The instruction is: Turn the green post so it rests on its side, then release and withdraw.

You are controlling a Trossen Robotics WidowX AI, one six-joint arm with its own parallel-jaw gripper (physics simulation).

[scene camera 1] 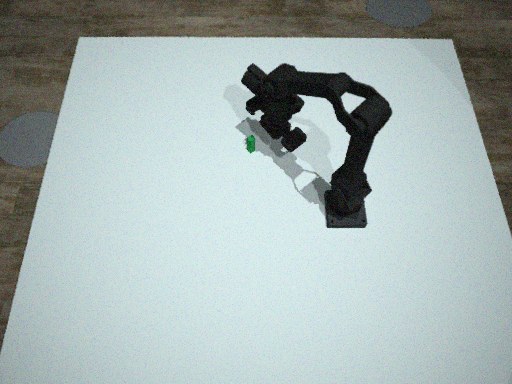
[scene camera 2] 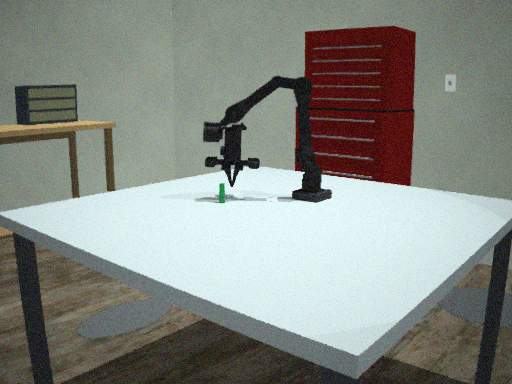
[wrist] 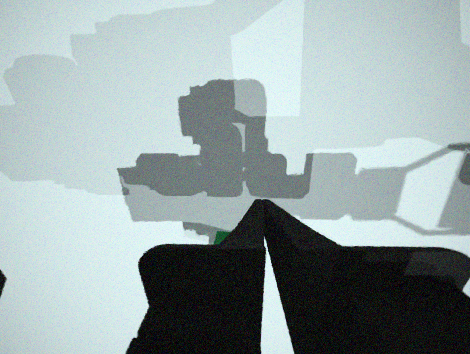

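Note:
The green post [scene camera 1: 251, 144] [scene camera 2: 222, 193] stands upright on the white table. In the wrist view a small green part of the post [wrist: 221, 237] shows beside the left finger, which hides the rest. My gripper [scene camera 2: 232, 186] [wrist: 261, 205] points down with its fingertips together, shut with nothing between them. In the scene camera 2 view the fingertips are just right of the post, at about the height of its top, with a small gap between them. In the scene camera 1 view the dark arm makes the fingers hard to make out.
The white table [scene camera 1: 165, 280] [scene camera 2: 280, 260] carries the arm's base [scene camera 1: 346, 220] [scene camera 2: 312, 195], to the right of the post. Arm shadows lie around the post. A red drawer cabinet [scene camera 2: 350, 75] and a wooden bench [scene camera 2: 95, 125] stand beyond the table.

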